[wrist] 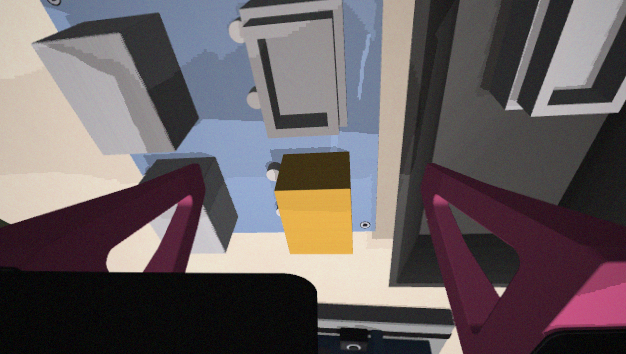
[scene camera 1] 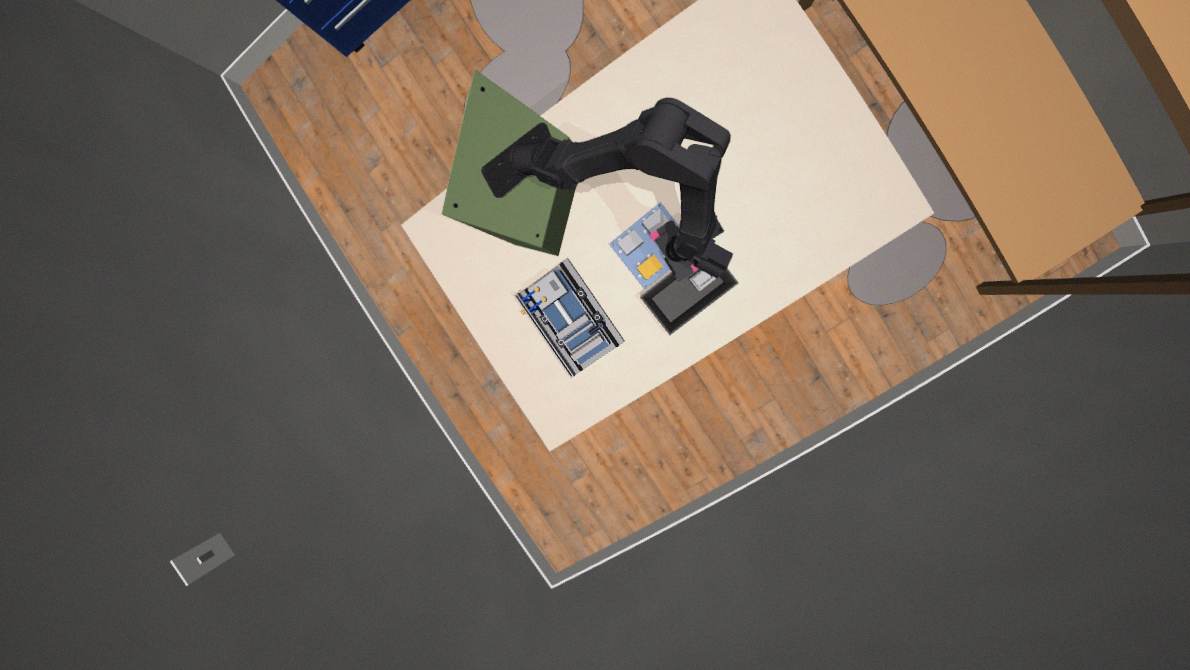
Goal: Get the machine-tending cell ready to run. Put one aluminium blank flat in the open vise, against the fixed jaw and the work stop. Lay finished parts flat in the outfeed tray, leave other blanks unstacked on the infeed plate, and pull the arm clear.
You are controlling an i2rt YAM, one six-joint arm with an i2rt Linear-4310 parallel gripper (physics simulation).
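Places are measured from the arm's base along level axes (x ahead, y left, z up), in metres.
Where they show: gripper, fingertip midpoint: [wrist: 312, 176]; arm's base at its link origin: [scene camera 1: 519, 159].
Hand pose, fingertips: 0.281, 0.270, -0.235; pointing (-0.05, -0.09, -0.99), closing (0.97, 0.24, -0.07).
Things, the pixels of their centre, and the offset from my fingertips, as dx, dy, dz. "*": a spot on its surface instead. Level surfaces: height alone.
- open vise at the middle of its body: [scene camera 1: 568, 318] +0.082, -0.329, -0.021
- blue infeed plate at the middle of its body: [wrist: 244, 132] [scene camera 1: 652, 246] -0.043, -0.033, -0.067
- large plain grey blank at the middle of its body: [wrist: 129, 87] [scene camera 1: 655, 222] -0.101, -0.008, -0.045
- second grey blank at the middle of its body: [wrist: 191, 207] [scene camera 1: 630, 242] -0.069, -0.091, -0.045
- pocketed finished part at the middle of its body: [wrist: 299, 71] -0.016, +0.024, -0.045
- pocketed part at the middle of its body: [wrist: 576, 38] [scene camera 1: 702, 278] +0.093, +0.072, -0.041
- dark outfeed tray at a spot on its surface: [wrist: 480, 175] * +0.111, -0.015, -0.058
- yellow block at the middle of its body: [wrist: 318, 204] [scene camera 1: 649, 267] +0.016, -0.061, -0.045
- cream table top at its surface level: dz -0.070
The open vise [scene camera 1: 568, 316] shows bare blue between its jaws; part of it shows in the wrist view [wrist: 385, 327]. The blue infeed plate [scene camera 1: 630, 261] [wrist: 225, 135] carries a large plain grey blank [scene camera 1: 655, 219] [wrist: 85, 85], a second grey blank [scene camera 1: 630, 242] [wrist: 212, 242] partly behind the left finger, and a pocketed finished part [wrist: 302, 70]. Another pocketed part [scene camera 1: 702, 280] [wrist: 575, 55] lies in the dark outfeed tray [scene camera 1: 670, 328] [wrist: 480, 175]. My gripper [scene camera 1: 674, 252] [wrist: 312, 176] is open and empty above the plate and tray edge.
A yellow block [scene camera 1: 649, 266] [wrist: 317, 220] sits at the plate's vise-side edge, beside the smaller-looking grey blank. A green machine base [scene camera 1: 499, 108] stands at the upper left of the cream table top [scene camera 1: 807, 108]. Blue hoses [scene camera 1: 529, 299] stick out at the vise's end.
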